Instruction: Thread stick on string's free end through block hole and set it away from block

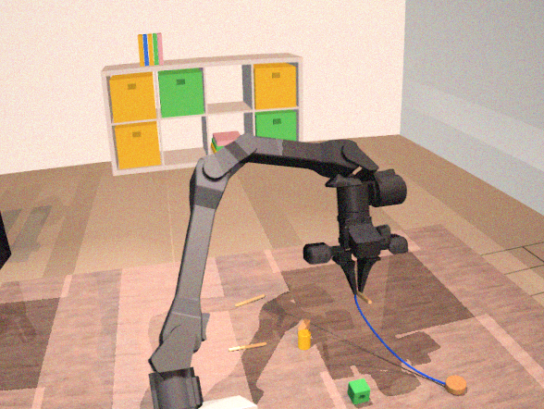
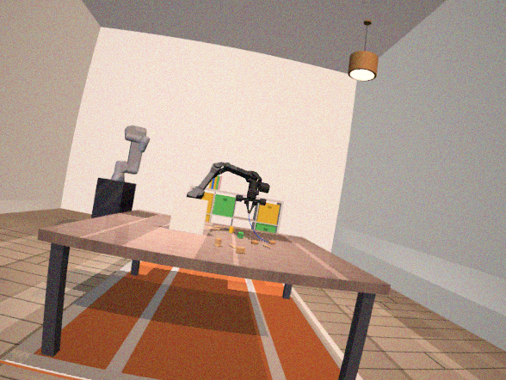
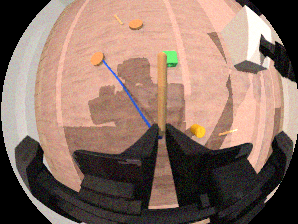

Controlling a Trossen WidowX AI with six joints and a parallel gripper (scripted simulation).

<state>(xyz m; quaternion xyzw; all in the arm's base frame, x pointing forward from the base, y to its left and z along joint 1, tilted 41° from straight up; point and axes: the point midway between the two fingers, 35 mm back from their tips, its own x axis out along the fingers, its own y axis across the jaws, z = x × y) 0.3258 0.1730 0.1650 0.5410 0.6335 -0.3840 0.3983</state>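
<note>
Now: the yellow cylinder 90 mm behind my gripper tip, 30 mm to the left of it and 120 mm below it. Also, from my gripper tip: green block: 20 mm behind, 130 mm to the right, 130 mm below; then round wooden button: 160 mm ahead, 140 mm to the right, 140 mm below; then thin wooden stick: 10 mm to the right, 10 mm above.
</note>
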